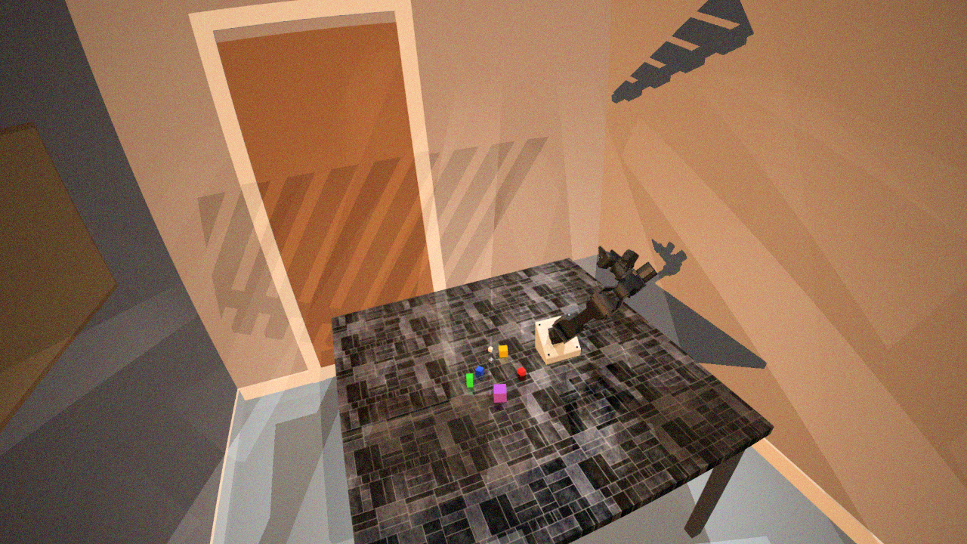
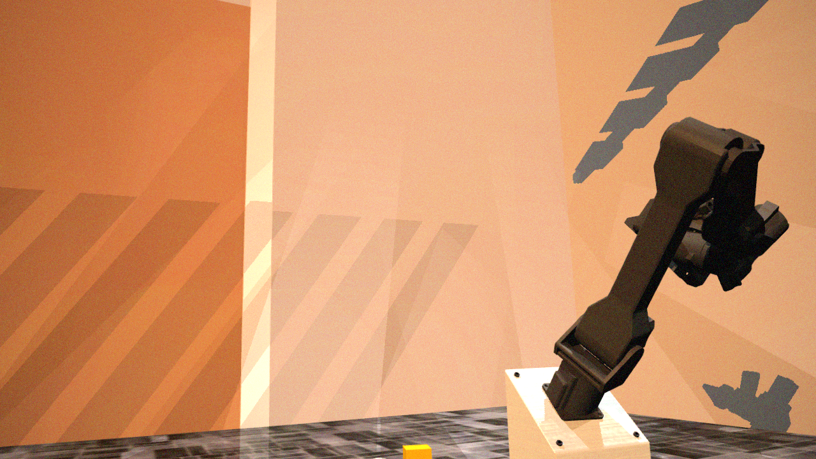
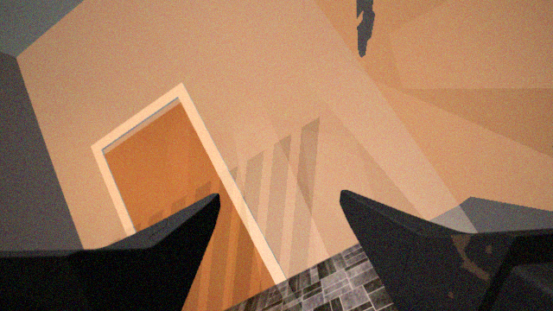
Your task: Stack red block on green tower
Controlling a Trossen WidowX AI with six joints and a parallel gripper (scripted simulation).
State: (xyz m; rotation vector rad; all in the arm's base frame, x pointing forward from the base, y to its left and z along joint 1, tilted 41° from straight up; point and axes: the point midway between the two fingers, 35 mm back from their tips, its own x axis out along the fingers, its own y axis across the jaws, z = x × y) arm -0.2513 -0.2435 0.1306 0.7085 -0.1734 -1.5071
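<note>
My gripper tip is 43 cm short of the red block, 21 cm to the right of it and 34 cm above it. The rest, counted from my gripper tip: yellow block 46 cm ahead, 8 cm to the left, 33 cm below; then blue block 58 cm ahead, 15 cm to the left, 33 cm below; then magenta block 54 cm ahead, 29 cm to the left, 32 cm below.
</note>
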